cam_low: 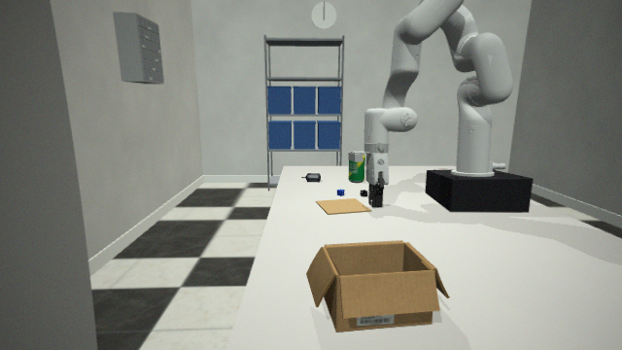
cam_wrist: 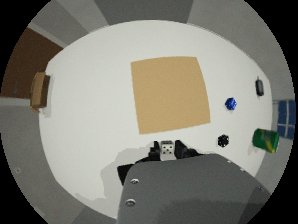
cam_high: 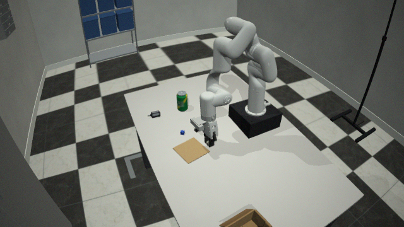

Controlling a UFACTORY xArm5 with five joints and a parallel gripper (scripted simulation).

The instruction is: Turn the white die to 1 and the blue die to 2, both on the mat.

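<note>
Right now the white die is 1 cm below my hand. Round my hand: blue die: 14 cm to the right, 10 cm ahead, 1 cm below; tan mat: 11 cm ahead, 2 cm below; black die: 13 cm to the right, 2 cm ahead, 1 cm below.
</note>
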